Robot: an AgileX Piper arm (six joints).
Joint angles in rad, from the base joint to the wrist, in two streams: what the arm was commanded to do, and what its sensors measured. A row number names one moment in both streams.
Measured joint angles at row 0:
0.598 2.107 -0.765 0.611 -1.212 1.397
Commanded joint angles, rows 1 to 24:
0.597 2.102 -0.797 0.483 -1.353 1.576
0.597 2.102 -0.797 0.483 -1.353 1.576
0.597 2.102 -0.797 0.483 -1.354 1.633
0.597 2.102 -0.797 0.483 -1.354 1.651
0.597 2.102 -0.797 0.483 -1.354 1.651
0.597 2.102 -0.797 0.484 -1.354 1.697
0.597 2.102 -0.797 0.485 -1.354 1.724
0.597 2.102 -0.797 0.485 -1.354 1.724
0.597 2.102 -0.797 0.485 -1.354 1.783
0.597 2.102 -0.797 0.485 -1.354 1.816
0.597 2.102 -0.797 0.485 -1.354 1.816
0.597 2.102 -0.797 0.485 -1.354 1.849
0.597 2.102 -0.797 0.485 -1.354 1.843
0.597 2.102 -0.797 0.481 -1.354 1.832
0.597 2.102 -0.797 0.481 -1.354 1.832
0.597 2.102 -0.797 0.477 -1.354 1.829
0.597 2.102 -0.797 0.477 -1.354 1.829
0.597 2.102 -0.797 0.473 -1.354 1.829
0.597 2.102 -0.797 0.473 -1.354 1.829
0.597 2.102 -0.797 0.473 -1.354 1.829
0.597 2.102 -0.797 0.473 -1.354 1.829
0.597 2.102 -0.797 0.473 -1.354 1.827
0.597 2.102 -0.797 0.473 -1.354 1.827
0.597 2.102 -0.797 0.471 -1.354 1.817
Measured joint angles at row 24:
0.598 2.107 -0.765 0.612 -1.214 1.811
